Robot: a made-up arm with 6 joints. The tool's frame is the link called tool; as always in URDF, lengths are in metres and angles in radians. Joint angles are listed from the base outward.
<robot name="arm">
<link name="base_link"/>
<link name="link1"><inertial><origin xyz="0.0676 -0.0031 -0.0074"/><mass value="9.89"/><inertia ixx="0.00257" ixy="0" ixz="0" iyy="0.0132" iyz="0" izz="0.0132"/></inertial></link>
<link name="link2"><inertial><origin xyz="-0.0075 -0.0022 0.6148"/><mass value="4.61"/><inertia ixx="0.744" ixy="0" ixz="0" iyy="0.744" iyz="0" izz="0.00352"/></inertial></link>
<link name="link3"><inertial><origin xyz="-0.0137 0.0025 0.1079"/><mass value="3.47"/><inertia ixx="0.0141" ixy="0" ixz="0" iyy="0.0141" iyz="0" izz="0.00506"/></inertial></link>
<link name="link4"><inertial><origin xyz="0.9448 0.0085 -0.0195"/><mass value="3.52"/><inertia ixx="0.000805" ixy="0" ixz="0" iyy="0.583" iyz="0" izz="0.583"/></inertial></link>
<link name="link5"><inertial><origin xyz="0.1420 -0.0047 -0.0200"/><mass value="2.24"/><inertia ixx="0.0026" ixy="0" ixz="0" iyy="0.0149" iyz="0" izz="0.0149"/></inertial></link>
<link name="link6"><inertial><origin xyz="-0.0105 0.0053 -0.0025"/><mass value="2.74"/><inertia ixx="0.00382" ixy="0" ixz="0" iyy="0.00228" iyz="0" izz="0.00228"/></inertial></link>
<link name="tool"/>
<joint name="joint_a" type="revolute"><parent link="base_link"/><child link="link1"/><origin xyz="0.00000 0.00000 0.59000"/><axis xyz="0 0 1"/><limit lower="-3.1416" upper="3.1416"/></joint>
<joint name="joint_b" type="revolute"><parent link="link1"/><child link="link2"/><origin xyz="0.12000 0.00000 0.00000"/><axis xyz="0 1 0"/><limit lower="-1.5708" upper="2.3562"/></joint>
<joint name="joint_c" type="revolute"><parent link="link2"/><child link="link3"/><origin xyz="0.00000 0.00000 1.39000"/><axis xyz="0 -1 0"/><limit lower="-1.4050" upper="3.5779"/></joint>
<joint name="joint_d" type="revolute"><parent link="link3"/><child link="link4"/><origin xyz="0.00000 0.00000 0.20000"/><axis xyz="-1 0 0"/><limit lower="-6.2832" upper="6.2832"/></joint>
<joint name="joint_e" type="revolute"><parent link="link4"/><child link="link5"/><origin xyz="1.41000 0.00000 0.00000"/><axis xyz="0 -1 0"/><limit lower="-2.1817" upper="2.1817"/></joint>
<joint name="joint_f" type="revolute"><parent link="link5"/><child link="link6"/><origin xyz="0.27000 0.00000 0.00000"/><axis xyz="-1 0 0"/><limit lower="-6.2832" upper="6.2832"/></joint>
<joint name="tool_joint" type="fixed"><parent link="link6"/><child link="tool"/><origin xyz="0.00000 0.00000 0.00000"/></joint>
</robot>
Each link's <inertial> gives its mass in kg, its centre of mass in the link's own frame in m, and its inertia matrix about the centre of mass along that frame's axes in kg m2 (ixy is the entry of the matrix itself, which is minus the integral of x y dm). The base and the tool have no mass. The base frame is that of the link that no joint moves.
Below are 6 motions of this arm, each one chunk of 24 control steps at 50 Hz.
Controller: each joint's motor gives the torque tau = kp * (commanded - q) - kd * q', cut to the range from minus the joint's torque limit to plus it. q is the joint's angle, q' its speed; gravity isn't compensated. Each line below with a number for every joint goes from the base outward.
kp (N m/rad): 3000 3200 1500 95 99 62
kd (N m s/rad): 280 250 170 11 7.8 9.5
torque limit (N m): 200 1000 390 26 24 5
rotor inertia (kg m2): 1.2 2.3 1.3 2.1 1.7 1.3
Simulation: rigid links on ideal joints. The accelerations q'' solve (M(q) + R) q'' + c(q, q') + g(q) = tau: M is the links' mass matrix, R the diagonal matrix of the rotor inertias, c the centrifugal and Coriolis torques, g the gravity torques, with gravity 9.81 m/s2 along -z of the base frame. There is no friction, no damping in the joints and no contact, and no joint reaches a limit. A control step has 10 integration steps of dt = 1/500 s. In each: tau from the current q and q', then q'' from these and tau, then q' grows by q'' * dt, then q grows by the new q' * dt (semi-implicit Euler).
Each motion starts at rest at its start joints. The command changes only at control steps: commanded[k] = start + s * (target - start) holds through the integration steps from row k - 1 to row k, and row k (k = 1, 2, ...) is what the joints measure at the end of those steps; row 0 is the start. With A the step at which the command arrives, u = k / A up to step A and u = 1 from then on. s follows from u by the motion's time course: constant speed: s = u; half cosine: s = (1 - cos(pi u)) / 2; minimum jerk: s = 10 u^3 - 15 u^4 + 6 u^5; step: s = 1 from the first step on.
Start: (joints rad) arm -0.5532 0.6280 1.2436 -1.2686 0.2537 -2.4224
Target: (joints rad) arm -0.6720 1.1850 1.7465 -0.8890 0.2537 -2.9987
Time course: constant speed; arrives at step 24
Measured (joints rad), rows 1 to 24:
1: -0.5533 0.6298 1.2460 -1.2685 0.2537 -2.4226
2: -0.5536 0.6346 1.2524 -1.2680 0.2539 -2.4235
3: -0.5542 0.6425 1.2626 -1.2670 0.2540 -2.4254
4: -0.5553 0.6533 1.2758 -1.2650 0.2540 -2.4284
5: -0.5568 0.6666 1.2913 -1.2620 0.2541 -2.4329
6: -0.5588 0.6822 1.3084 -1.2578 0.2541 -2.4388
7: -0.5613 0.6998 1.3266 -1.2523 0.2540 -2.4463
8: -0.5642 0.7193 1.3455 -1.2454 0.2540 -2.4552
9: -0.5676 0.7405 1.3646 -1.2371 0.2539 -2.4657
10: -0.5713 0.7631 1.3836 -1.2275 0.2538 -2.4777
11: -0.5755 0.7870 1.4025 -1.2165 0.2538 -2.4913
12: -0.5799 0.8122 1.4211 -1.2042 0.2537 -2.5063
13: -0.5845 0.8384 1.4392 -1.1907 0.2535 -2.5229
14: -0.5894 0.8655 1.4568 -1.1761 0.2533 -2.5411
15: -0.5944 0.8936 1.4738 -1.1605 0.2529 -2.5607
16: -0.5996 0.9223 1.4904 -1.1441 0.2524 -2.5818
17: -0.6049 0.9517 1.5064 -1.1269 0.2517 -2.6043
18: -0.6103 0.9816 1.5220 -1.1091 0.2507 -2.6279
19: -0.6157 1.0120 1.5371 -1.0909 0.2494 -2.6527
20: -0.6211 1.0427 1.5519 -1.0722 0.2477 -2.6783
21: -0.6266 1.0736 1.5663 -1.0533 0.2456 -2.7047
22: -0.6321 1.1046 1.5805 -1.0342 0.2430 -2.7317
23: -0.6376 1.1357 1.5946 -1.0150 0.2398 -2.7592
24: -0.6431 1.1668 1.6085 -0.9959 0.2362 -2.7870

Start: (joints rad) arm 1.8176 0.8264 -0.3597 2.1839 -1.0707 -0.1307
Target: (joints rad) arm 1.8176 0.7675 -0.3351 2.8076 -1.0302 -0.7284
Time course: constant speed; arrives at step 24
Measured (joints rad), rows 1 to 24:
1: 1.8176 0.8274 -0.3597 2.1842 -1.0706 -0.1310
2: 1.8176 0.8301 -0.3598 2.1852 -1.0700 -0.1319
3: 1.8175 0.8339 -0.3604 2.1873 -1.0687 -0.1338
4: 1.8175 0.8385 -0.3615 2.1907 -1.0664 -0.1370
5: 1.8174 0.8436 -0.3632 2.1955 -1.0630 -0.1417
6: 1.8172 0.8488 -0.3655 2.2019 -1.0582 -0.1479
7: 1.8170 0.8540 -0.3684 2.2100 -1.0522 -0.1557
8: 1.8169 0.8590 -0.3717 2.2198 -1.0447 -0.1650
9: 1.8166 0.8635 -0.3753 2.2312 -1.0360 -0.1760
10: 1.8164 0.8675 -0.3791 2.2444 -1.0260 -0.1885
11: 1.8161 0.8709 -0.3829 2.2591 -1.0149 -0.2027
12: 1.8159 0.8737 -0.3867 2.2755 -1.0030 -0.2184
13: 1.8156 0.8757 -0.3902 2.2935 -0.9903 -0.2357
14: 1.8154 0.8770 -0.3935 2.3130 -0.9771 -0.2546
15: 1.8152 0.8776 -0.3963 2.3339 -0.9637 -0.2751
16: 1.8150 0.8774 -0.3987 2.3562 -0.9503 -0.2972
17: 1.8149 0.8766 -0.4006 2.3799 -0.9371 -0.3206
18: 1.8148 0.8752 -0.4019 2.4048 -0.9245 -0.3454
19: 1.8147 0.8732 -0.4028 2.4310 -0.9125 -0.3712
20: 1.8147 0.8707 -0.4030 2.4583 -0.9014 -0.3979
21: 1.8148 0.8678 -0.4028 2.4866 -0.8914 -0.4254
22: 1.8148 0.8644 -0.4021 2.5159 -0.8826 -0.4536
23: 1.8150 0.8608 -0.4009 2.5460 -0.8751 -0.4821
24: 1.8151 0.8569 -0.3993 2.5769 -0.8691 -0.5111

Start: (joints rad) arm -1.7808 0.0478 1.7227 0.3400 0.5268 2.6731
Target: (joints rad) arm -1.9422 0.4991 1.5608 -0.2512 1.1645 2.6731
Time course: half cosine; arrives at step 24
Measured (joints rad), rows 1 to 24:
1: -1.7809 0.0481 1.7236 0.3400 0.5272 2.6731
2: -1.7814 0.0488 1.7254 0.3398 0.5285 2.6731
3: -1.7823 0.0497 1.7278 0.3394 0.5310 2.6732
4: -1.7840 0.0511 1.7306 0.3383 0.5353 2.6732
5: -1.7864 0.0530 1.7337 0.3364 0.5417 2.6733
6: -1.7897 0.0558 1.7373 0.3332 0.5509 2.6734
7: -1.7939 0.0598 1.7412 0.3285 0.5633 2.6735
8: -1.7990 0.0650 1.7453 0.3218 0.5795 2.6737
9: -1.8050 0.0718 1.7496 0.3130 0.6001 2.6739
10: -1.8117 0.0804 1.7537 0.3018 0.6254 2.6741
11: -1.8192 0.0908 1.7575 0.2878 0.6557 2.6743
12: -1.8273 0.1033 1.7607 0.2711 0.6911 2.6746
13: -1.8359 0.1178 1.7631 0.2515 0.7316 2.6749
14: -1.8448 0.1344 1.7644 0.2291 0.7769 2.6752
15: -1.8539 0.1531 1.7645 0.2040 0.8265 2.6756
16: -1.8630 0.1738 1.7630 0.1765 0.8799 2.6759
17: -1.8720 0.1963 1.7598 0.1468 0.9361 2.6762
18: -1.8806 0.2205 1.7548 0.1153 0.9941 2.6765
19: -1.8889 0.2463 1.7477 0.0824 1.0528 2.6768
20: -1.8966 0.2732 1.7387 0.0484 1.1109 2.6770
21: -1.9036 0.3011 1.7276 0.0137 1.1672 2.6772
22: -1.9100 0.3297 1.7144 -0.0212 1.2206 2.6773
23: -1.9157 0.3585 1.6993 -0.0559 1.2702 2.6773
24: -1.9206 0.3873 1.6824 -0.0902 1.3155 2.6773

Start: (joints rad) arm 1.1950 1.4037 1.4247 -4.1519 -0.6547 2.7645
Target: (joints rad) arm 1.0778 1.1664 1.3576 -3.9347 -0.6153 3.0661
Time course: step
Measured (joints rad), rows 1 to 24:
1: 1.1944 1.3959 1.4090 -4.1499 -0.6538 2.7653
2: 1.1927 1.3816 1.3818 -4.1453 -0.6499 2.7677
3: 1.1898 1.3664 1.3549 -4.1389 -0.6426 2.7717
4: 1.1859 1.3521 1.3321 -4.1313 -0.6321 2.7773
5: 1.1808 1.3391 1.3142 -4.1224 -0.6190 2.7846
6: 1.1747 1.3275 1.3008 -4.1125 -0.6038 2.7934
7: 1.1675 1.3170 1.2912 -4.1016 -0.5873 2.8038
8: 1.1595 1.3076 1.2847 -4.0899 -0.5700 2.8158
9: 1.1508 1.2990 1.2807 -4.0776 -0.5529 2.8295
10: 1.1416 1.2911 1.2787 -4.0650 -0.5364 2.8447
11: 1.1321 1.2838 1.2781 -4.0522 -0.5212 2.8615
12: 1.1225 1.2771 1.2787 -4.0396 -0.5078 2.8796
13: 1.1129 1.2709 1.2800 -4.0271 -0.4965 2.8986
14: 1.1035 1.2652 1.2820 -4.0152 -0.4877 2.9181
15: 1.0945 1.2600 1.2843 -4.0038 -0.4815 2.9375
16: 1.0858 1.2552 1.2869 -3.9932 -0.4780 2.9566
17: 1.0778 1.2509 1.2896 -3.9834 -0.4773 2.9751
18: 1.0703 1.2470 1.2923 -3.9746 -0.4794 2.9927
19: 1.0636 1.2435 1.2949 -3.9668 -0.4839 3.0092
20: 1.0576 1.2405 1.2974 -3.9601 -0.4909 3.0245
21: 1.0524 1.2379 1.2997 -3.9545 -0.4999 3.0384
22: 1.0480 1.2358 1.3018 -3.9501 -0.5107 3.0510
23: 1.0444 1.2340 1.3036 -3.9467 -0.5229 3.0621
24: 1.0415 1.2326 1.3052 -3.9443 -0.5362 3.0718

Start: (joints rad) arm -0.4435 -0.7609 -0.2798 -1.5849 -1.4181 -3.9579
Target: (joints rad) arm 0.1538 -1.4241 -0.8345 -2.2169 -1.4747 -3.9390
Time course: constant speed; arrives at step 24
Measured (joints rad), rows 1 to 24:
1: -0.4415 -0.7625 -0.2827 -1.5853 -1.4174 -3.9579
2: -0.4360 -0.7670 -0.2905 -1.5863 -1.4156 -3.9578
3: -0.4266 -0.7747 -0.3030 -1.5880 -1.4124 -3.9577
4: -0.4139 -0.7858 -0.3195 -1.5903 -1.4081 -3.9575
5: -0.3985 -0.8002 -0.3395 -1.5933 -1.4029 -3.9572
6: -0.3809 -0.8177 -0.3619 -1.5970 -1.3971 -3.9568
7: -0.3616 -0.8381 -0.3862 -1.6012 -1.3912 -3.9564
8: -0.3410 -0.8613 -0.4116 -1.6061 -1.3854 -3.9559
9: -0.3194 -0.8870 -0.4374 -1.6118 -1.3803 -3.9554
10: -0.2970 -0.9148 -0.4631 -1.6184 -1.3761 -3.9548
11: -0.2740 -0.9444 -0.4885 -1.6261 -1.3732 -3.9542
12: -0.2506 -0.9757 -0.5131 -1.6350 -1.3719 -3.9535
13: -0.2268 -1.0082 -0.5369 -1.6455 -1.3724 -3.9529
14: -0.2028 -1.0417 -0.5596 -1.6576 -1.3748 -3.9522
15: -0.1785 -1.0758 -0.5814 -1.6716 -1.3792 -3.9514
16: -0.1541 -1.1104 -0.6022 -1.6877 -1.3856 -3.9507
17: -0.1295 -1.1452 -0.6222 -1.7059 -1.3941 -3.9500
18: -0.1047 -1.1800 -0.6414 -1.7264 -1.4045 -3.9493
19: -0.0799 -1.2145 -0.6601 -1.7492 -1.4167 -3.9485
20: -0.0550 -1.2486 -0.6783 -1.7742 -1.4305 -3.9478
21: -0.0300 -1.2823 -0.6964 -1.8014 -1.4456 -3.9471
22: -0.0049 -1.3154 -0.7143 -1.8307 -1.4619 -3.9464
23: 0.0202 -1.3478 -0.7323 -1.8619 -1.4790 -3.9457
24: 0.0454 -1.3796 -0.7505 -1.8949 -1.4967 -3.9451

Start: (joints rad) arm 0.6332 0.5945 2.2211 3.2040 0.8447 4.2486
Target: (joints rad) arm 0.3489 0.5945 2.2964 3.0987 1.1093 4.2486
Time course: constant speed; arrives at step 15
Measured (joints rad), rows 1 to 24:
1: 0.6320 0.5955 2.2229 3.2037 0.8454 4.2486
2: 0.6285 0.5976 2.2267 3.2026 0.8476 4.2486
3: 0.6221 0.6003 2.2313 3.2008 0.8515 4.2485
4: 0.6130 0.6033 2.2362 3.1981 0.8574 4.2484
5: 0.6015 0.6063 2.2411 3.1946 0.8654 4.2483
6: 0.5880 0.6093 2.2458 3.1906 0.8757 4.2483
7: 0.5729 0.6122 2.2502 3.1860 0.8883 4.2482
8: 0.5567 0.6150 2.2543 3.1809 0.9031 4.2481
9: 0.5395 0.6176 2.2583 3.1754 0.9202 4.2480
10: 0.5217 0.6201 2.2620 3.1697 0.9394 4.2480
11: 0.5034 0.6224 2.2657 3.1637 0.9606 4.2479
12: 0.4848 0.6245 2.2692 3.1574 0.9837 4.2479
13: 0.4660 0.6265 2.2727 3.1510 1.0083 4.2479
14: 0.4471 0.6284 2.2763 3.1444 1.0343 4.2479
15: 0.4281 0.6301 2.2798 3.1378 1.0615 4.2479
16: 0.4101 0.6315 2.2832 3.1314 1.0894 4.2480
17: 0.3945 0.6327 2.2863 3.1257 1.1175 4.2480
18: 0.3816 0.6335 2.2889 3.1209 1.1451 4.2481
19: 0.3714 0.6340 2.2912 3.1171 1.1718 4.2482
20: 0.3637 0.6342 2.2931 3.1140 1.1972 4.2484
21: 0.3581 0.6341 2.2948 3.1117 1.2208 4.2485
22: 0.3541 0.6339 2.2963 3.1099 1.2423 4.2487
23: 0.3514 0.6335 2.2976 3.1085 1.2614 4.2488
24: 0.3498 0.6329 2.2989 3.1073 1.2780 4.2489

